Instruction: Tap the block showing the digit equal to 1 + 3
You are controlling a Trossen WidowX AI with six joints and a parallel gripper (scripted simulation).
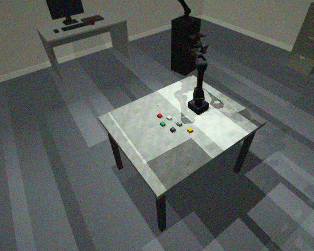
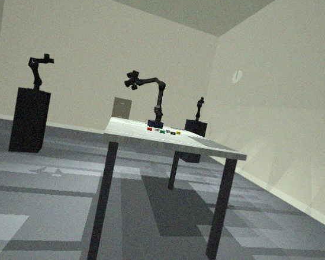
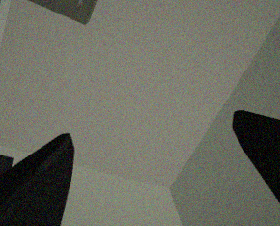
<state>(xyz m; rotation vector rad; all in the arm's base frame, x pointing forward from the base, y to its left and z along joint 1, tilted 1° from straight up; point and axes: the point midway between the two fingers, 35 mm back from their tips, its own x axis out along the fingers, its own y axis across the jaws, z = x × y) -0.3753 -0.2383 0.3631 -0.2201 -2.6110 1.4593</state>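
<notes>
My gripper tip is 650 mm short of the yellow block, 420 mm above it and 340 mm to the right of it. The rest, counted from my gripper tip: white block: 660 mm ahead, 420 mm below, 120 mm to the left; then red block: 690 mm ahead, 420 mm below, 40 mm to the left; then grey block: 660 mm ahead, 420 mm below, 230 mm to the left.
</notes>
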